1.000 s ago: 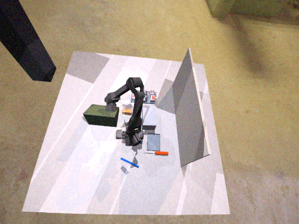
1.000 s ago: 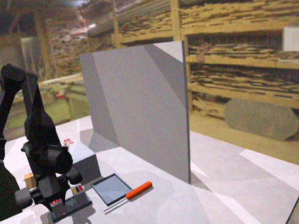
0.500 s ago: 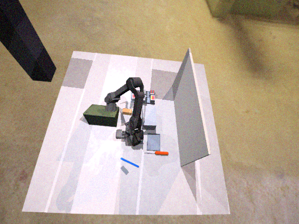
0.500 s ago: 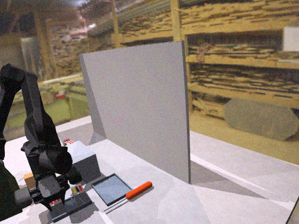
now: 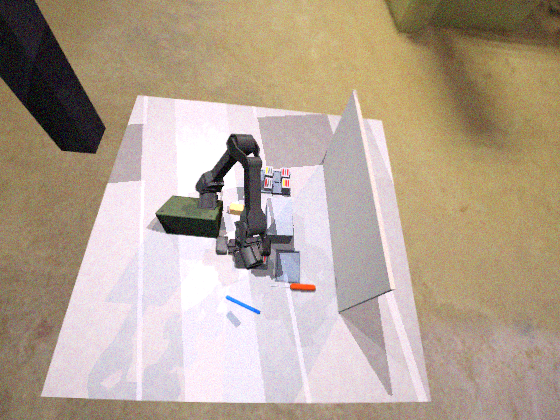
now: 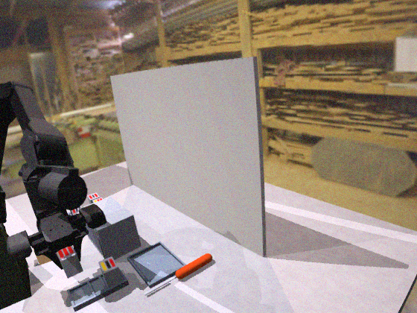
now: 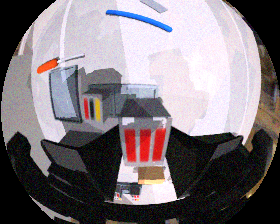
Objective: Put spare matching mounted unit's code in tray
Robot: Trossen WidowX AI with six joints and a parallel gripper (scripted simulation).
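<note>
Now: the blue-grey tray 180 mm ahead of my gripper tip, 10 mm to the right of it and 90 mm below it. Round my gripper tip: holder 30 mm ahead, 90 mm below; blue pen 10 mm ahead, 170 mm to the right, 90 mm below; spare 20 mm above.
</note>
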